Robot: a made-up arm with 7 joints. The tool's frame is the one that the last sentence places. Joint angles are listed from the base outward.
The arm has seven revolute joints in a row. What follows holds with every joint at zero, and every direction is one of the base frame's.
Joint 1 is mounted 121.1 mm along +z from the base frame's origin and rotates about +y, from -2.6 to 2.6 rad.
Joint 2 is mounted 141.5 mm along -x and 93 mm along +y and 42.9 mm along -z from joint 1 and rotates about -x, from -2.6 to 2.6 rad.
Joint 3 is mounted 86.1 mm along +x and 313 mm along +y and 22.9 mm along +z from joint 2 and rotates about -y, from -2.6 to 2.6 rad.
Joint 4 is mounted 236.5 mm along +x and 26.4 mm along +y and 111.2 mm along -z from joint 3 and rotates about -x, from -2.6 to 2.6 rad.
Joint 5 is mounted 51.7 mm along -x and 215 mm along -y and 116.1 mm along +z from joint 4 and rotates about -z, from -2.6 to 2.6 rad.
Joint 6 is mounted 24.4 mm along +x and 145.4 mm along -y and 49.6 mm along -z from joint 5 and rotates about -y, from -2.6 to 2.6 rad.
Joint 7 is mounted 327.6 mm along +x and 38.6 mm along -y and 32.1 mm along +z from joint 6 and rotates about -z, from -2.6 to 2.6 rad.
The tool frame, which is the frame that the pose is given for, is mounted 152.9 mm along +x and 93.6 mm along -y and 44.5 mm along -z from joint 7; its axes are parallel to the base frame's.
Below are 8 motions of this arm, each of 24 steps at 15 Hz.
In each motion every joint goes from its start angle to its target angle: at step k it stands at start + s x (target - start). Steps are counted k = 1, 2, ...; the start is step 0. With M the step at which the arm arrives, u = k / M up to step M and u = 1 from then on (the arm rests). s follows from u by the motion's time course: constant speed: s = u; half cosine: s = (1 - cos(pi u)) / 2; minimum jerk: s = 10 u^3 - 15 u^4 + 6 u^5.
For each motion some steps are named. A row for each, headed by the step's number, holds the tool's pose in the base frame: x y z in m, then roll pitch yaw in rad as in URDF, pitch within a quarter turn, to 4 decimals.
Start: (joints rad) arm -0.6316 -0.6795 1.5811 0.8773 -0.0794 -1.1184 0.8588
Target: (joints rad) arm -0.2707 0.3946 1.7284 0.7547 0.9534 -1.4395 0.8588
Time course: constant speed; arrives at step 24
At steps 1, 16, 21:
1: -0.2535 -0.3170 0.1015 0.8599 0.3752 -1.5501
16: -0.1583 -0.1633 0.0951 1.0999 0.2699 -1.4887
21: -0.0877 -0.1318 0.0962 1.1458 0.1821 -1.3883

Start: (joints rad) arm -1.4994 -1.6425 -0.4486 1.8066 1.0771 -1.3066 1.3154
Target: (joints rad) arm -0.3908 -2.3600 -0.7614 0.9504 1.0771 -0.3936 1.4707
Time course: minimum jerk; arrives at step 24
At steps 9, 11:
9: 0.0251 -0.3329 0.2178 0.2118 0.5687 -1.2917
11: 0.1257 -0.3065 0.1965 0.0934 0.6438 -1.2365

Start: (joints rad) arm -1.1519 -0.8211 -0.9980 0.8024 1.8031 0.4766 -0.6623
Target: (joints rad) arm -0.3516 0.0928 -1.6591 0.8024 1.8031 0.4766 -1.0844
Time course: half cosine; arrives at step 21
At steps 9, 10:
9: 0.1363 0.0674 0.6044 -0.9774 -0.4056 -0.1405
10: 0.1917 0.0967 0.5841 -1.0627 -0.2847 -0.1312

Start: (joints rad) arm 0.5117 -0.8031 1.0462 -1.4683 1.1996 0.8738 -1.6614
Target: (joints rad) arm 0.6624 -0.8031 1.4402 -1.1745 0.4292 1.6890 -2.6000
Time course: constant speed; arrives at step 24
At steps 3, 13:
3: 0.4073 -0.0099 -0.2127 1.2619 -0.8824 -0.9728
13: 0.2695 -0.1048 -0.0455 -0.4509 -1.3306 0.1892

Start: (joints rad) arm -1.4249 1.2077 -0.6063 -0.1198 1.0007 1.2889 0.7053
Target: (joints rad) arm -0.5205 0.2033 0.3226 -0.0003 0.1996 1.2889 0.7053
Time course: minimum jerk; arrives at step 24
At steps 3, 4, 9, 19, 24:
3: -0.2578 0.2398 0.2234 1.8869 -0.1558 2.6067
4: -0.2609 0.2328 0.2293 1.9153 -0.1664 2.6319
9: -0.2726 0.1468 0.3126 2.2041 -0.3323 2.9360
19: -0.1436 -0.0527 0.5050 2.3969 -0.7041 -2.4718
24: -0.1287 -0.0711 0.5159 2.3827 -0.7092 -2.3892

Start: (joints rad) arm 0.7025 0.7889 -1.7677 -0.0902 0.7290 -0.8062 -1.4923
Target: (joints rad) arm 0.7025 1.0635 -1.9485 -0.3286 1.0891 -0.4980 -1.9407
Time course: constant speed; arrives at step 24
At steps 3, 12, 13, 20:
3: -0.5102 -0.1688 0.3437 -2.0880 0.7796 -3.0808
12: -0.4742 -0.1473 0.3954 -1.9130 0.8659 -2.8333
13: -0.4699 -0.1437 0.4011 -1.8932 0.8716 -2.8044
20: -0.4389 -0.1108 0.4382 -1.7619 0.8912 -2.6050

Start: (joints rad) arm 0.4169 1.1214 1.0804 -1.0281 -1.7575 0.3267 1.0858
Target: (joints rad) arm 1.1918 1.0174 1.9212 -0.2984 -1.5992 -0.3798 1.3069
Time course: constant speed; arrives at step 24
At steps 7, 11, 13, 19, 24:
7: -0.0860 0.7327 0.0077 -0.0043 -0.2313 1.6521
11: -0.1288 0.7570 0.0274 -0.1446 -0.2288 1.6484
13: -0.1435 0.7674 0.0429 -0.2158 -0.2376 1.6373
19: -0.1586 0.7914 0.1104 -0.4249 -0.3010 1.5668
24: -0.1365 0.7998 0.1861 -0.5829 -0.3897 1.4642

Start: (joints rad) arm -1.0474 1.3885 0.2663 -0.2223 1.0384 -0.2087 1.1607
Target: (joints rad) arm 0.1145 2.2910 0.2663 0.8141 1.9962 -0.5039 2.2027
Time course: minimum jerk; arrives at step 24
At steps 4, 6, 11, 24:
4: -0.1814 -0.1577 0.2652 1.4217 0.1242 -2.6304
6: -0.1955 -0.1030 0.2449 1.4457 0.1740 -2.7305
11: -0.1931 0.0900 0.1270 1.7715 0.4044 -2.9125
24: -0.1984 0.0350 -0.0446 2.4363 0.1866 -2.0178

